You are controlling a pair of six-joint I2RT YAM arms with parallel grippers.
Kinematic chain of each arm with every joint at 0, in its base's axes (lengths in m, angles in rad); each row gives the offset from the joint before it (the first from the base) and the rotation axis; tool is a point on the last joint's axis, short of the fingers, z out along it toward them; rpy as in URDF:
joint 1: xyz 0 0 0.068 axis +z
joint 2: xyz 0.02 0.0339 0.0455 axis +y
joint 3: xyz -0.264 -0.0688 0 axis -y
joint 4: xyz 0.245 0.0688 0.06 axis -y
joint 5: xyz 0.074 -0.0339 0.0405 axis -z
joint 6: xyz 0.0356 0 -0.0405 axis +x
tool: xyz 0 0 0 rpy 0 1.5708 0
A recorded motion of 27 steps. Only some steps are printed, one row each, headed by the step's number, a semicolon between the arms.
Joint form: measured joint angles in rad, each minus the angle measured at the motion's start. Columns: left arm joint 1, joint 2, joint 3, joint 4, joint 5, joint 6; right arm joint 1, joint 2, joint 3, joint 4, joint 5, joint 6.
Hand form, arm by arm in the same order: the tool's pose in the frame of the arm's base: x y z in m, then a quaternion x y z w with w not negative. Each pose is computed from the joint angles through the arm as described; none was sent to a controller.
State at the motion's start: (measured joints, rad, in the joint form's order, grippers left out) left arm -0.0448 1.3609 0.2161 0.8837 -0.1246 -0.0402; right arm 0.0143 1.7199 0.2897 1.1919 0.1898 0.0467
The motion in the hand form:
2: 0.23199 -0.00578 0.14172 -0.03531 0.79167 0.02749 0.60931; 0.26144 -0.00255 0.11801 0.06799 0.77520 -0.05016 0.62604
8: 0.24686 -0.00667 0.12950 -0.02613 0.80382 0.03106 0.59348; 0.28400 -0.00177 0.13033 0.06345 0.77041 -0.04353 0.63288
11: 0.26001 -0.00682 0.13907 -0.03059 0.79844 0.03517 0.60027; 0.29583 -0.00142 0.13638 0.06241 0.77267 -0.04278 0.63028
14: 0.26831 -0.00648 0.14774 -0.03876 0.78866 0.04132 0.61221; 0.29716 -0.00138 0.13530 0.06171 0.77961 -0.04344 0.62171
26: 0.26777 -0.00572 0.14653 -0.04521 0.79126 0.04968 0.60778; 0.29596 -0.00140 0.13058 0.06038 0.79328 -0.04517 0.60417
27: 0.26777 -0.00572 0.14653 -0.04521 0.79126 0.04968 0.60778; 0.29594 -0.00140 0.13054 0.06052 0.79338 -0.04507 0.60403
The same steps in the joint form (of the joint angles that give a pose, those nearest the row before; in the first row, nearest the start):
2: 0.0000 0.0518 0.0126 0.0392 -0.0053 0.0061; 0.0000 -0.0015 0.0084 0.0122 -0.0122 -0.0004
8: 0.0000 0.1773 0.0576 0.0805 0.0007 0.0217; -0.0004 -0.0023 0.1053 -0.0683 -0.0282 -0.0008
11: 0.0000 0.1800 0.1167 0.0412 -0.0114 0.0210; 0.0000 -0.0023 0.1599 -0.1297 -0.0305 -0.0008
14: 0.0000 0.1797 0.1534 0.0347 -0.0316 0.0183; 0.0000 -0.0031 0.1686 -0.1614 -0.0309 -0.0008
26: 0.0000 0.1797 0.1526 0.0248 -0.0526 0.0172; 0.0000 -0.0030 0.1686 -0.2060 -0.0309 -0.0011
27: 0.0000 0.1797 0.1526 0.0248 -0.0526 0.0172; 0.0000 -0.0031 0.1686 -0.2064 -0.0309 -0.0008

